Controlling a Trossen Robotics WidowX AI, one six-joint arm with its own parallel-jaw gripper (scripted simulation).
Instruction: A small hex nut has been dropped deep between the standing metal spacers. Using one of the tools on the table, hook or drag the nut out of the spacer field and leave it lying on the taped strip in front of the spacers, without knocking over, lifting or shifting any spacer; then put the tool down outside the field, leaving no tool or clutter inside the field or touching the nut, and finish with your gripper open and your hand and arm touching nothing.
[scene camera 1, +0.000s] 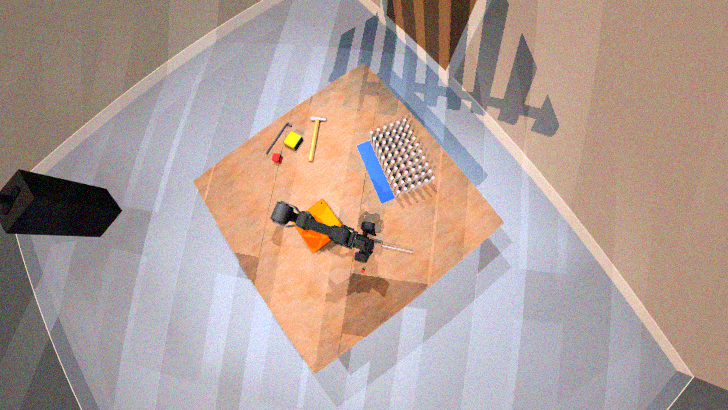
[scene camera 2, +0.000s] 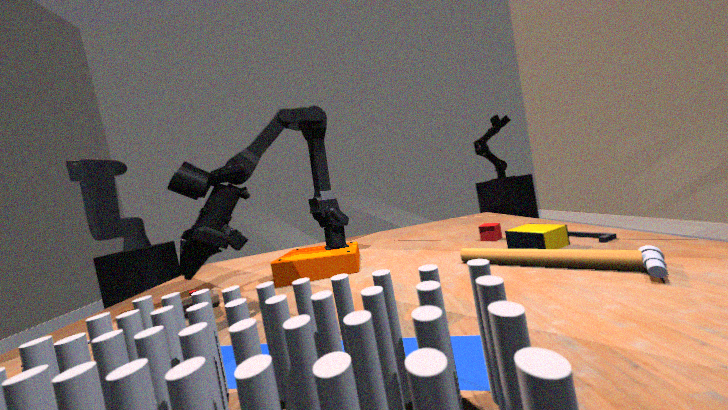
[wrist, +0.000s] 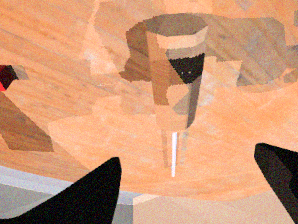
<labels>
The gripper (scene camera 2: 184, 277) is 68 cm from the lens. A wooden-handled hammer (scene camera 2: 652, 257) is 54 cm from the lens.
</labels>
